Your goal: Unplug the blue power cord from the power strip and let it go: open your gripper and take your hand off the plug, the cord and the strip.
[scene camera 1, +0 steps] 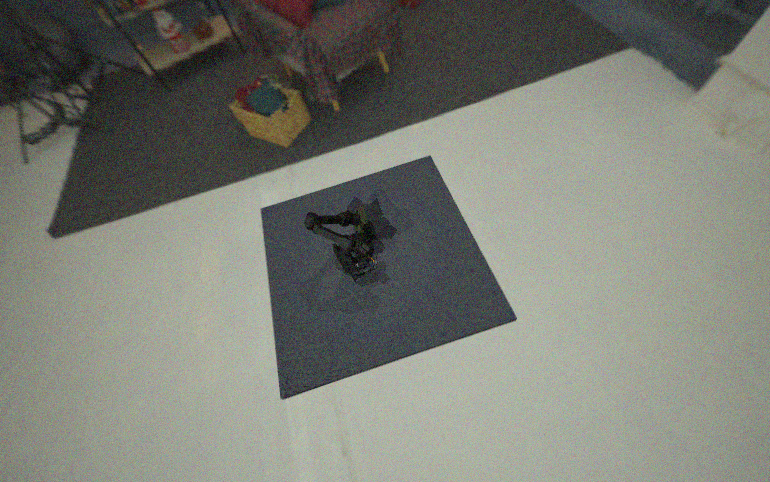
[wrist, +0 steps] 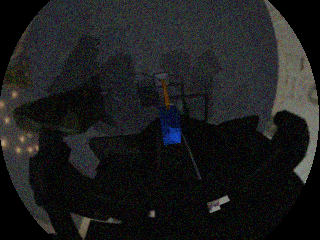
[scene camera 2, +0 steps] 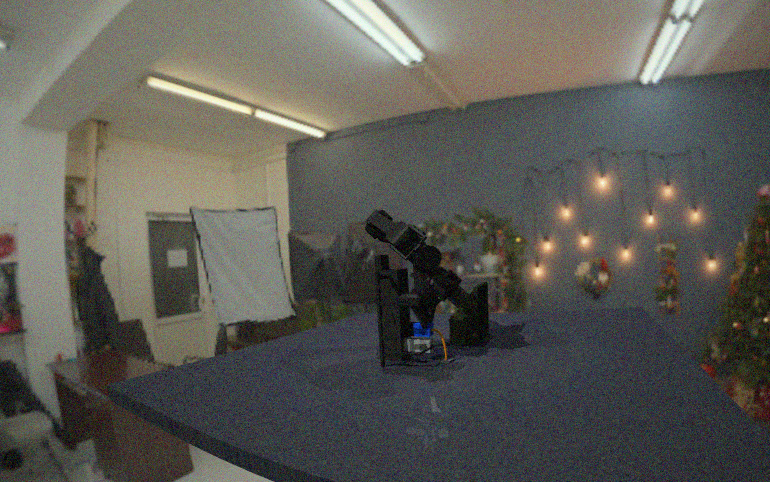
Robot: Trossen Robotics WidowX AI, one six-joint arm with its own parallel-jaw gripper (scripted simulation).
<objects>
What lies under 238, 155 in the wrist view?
The gripper.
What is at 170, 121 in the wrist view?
A blue plug.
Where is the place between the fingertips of the gripper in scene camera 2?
427, 327
</objects>
